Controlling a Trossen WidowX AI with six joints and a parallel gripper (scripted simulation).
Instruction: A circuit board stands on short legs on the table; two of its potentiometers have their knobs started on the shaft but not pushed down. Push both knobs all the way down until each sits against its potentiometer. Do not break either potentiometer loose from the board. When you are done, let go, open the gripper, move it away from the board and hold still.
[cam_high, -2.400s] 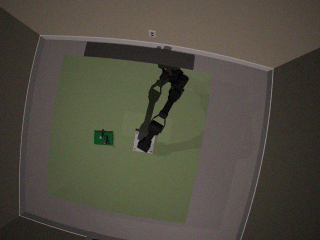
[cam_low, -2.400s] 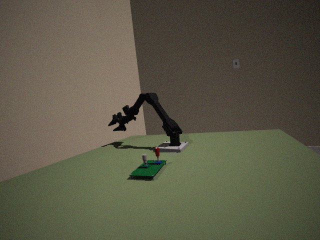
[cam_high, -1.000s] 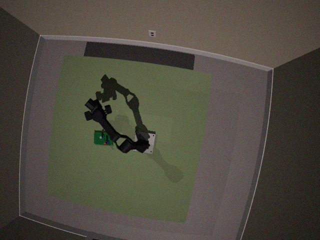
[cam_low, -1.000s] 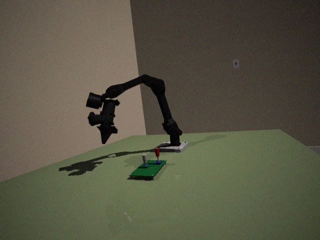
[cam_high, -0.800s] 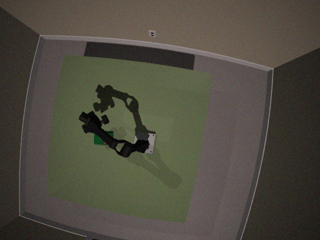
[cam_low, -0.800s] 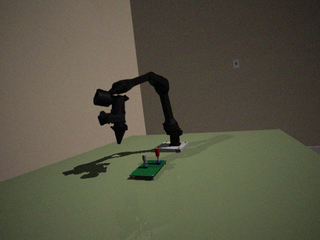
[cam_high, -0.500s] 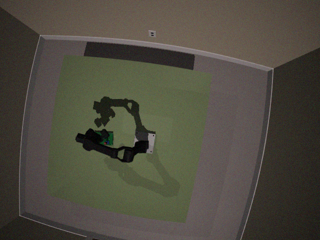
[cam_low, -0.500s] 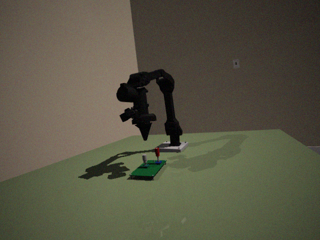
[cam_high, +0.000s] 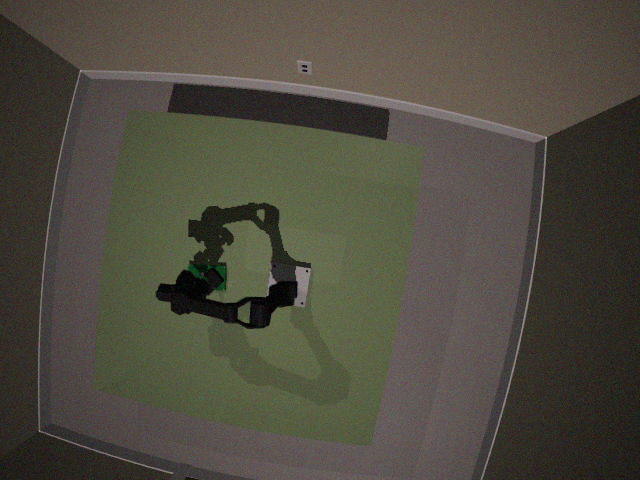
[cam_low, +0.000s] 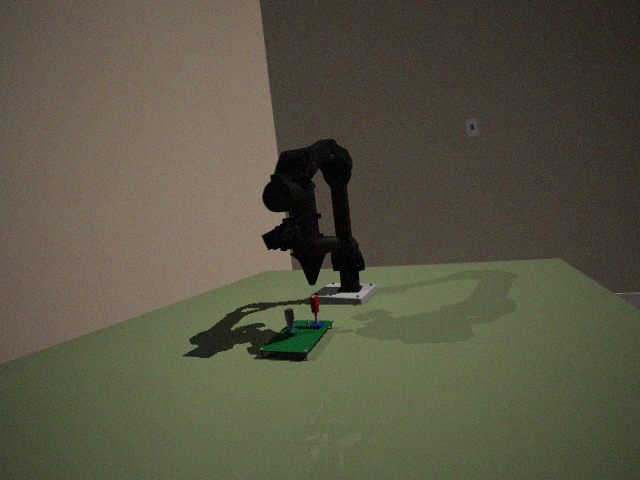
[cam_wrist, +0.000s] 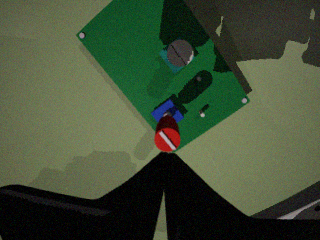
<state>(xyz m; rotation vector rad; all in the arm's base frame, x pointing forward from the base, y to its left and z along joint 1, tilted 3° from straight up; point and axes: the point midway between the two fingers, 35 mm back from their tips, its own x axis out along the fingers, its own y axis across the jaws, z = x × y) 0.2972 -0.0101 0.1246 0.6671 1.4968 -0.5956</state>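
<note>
Right now the red knob is 4 cm below my gripper tip. The rest, counted from my gripper tip: grey knob: 4 cm ahead, 4 cm to the right, 5 cm below.
</note>
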